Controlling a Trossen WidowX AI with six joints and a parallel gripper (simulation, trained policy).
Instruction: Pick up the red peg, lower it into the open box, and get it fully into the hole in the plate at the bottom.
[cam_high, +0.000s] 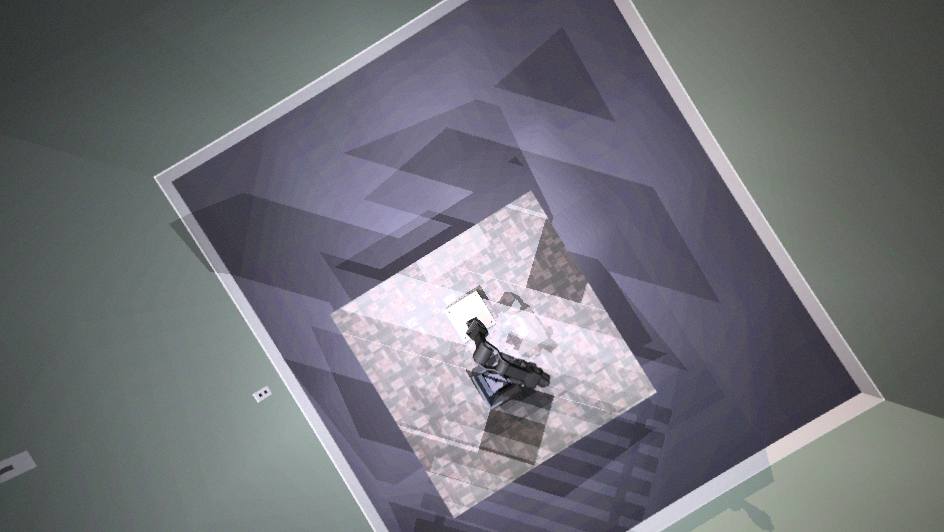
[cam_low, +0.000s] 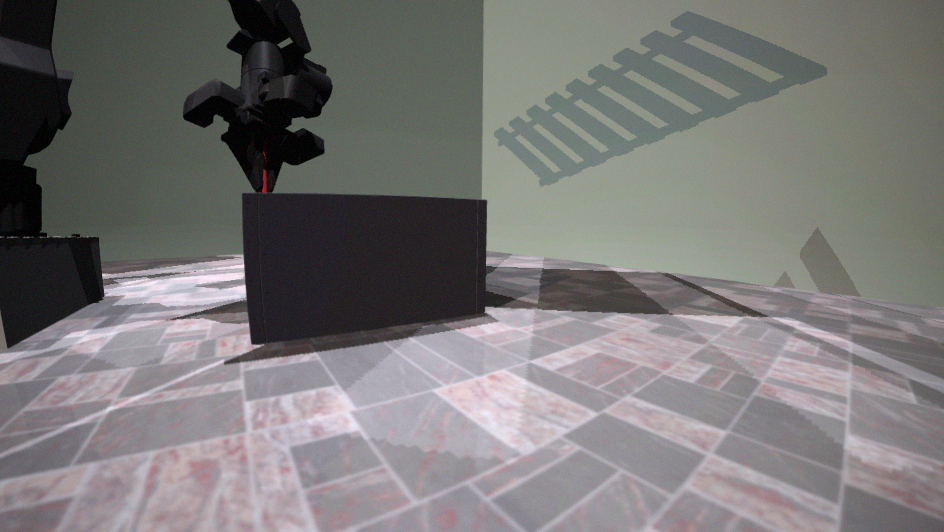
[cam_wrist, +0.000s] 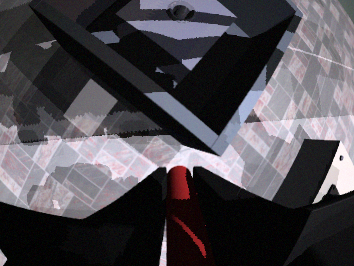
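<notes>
My gripper tip is 8 cm short of the grey plate, 11 cm to the left of it and 7 cm above it. The rest, counted from my gripper tip: dark box (8 cm ahead, 11 cm to the right, 9 cm below); red peg (1 cm to the left, 3 cm above).
</notes>
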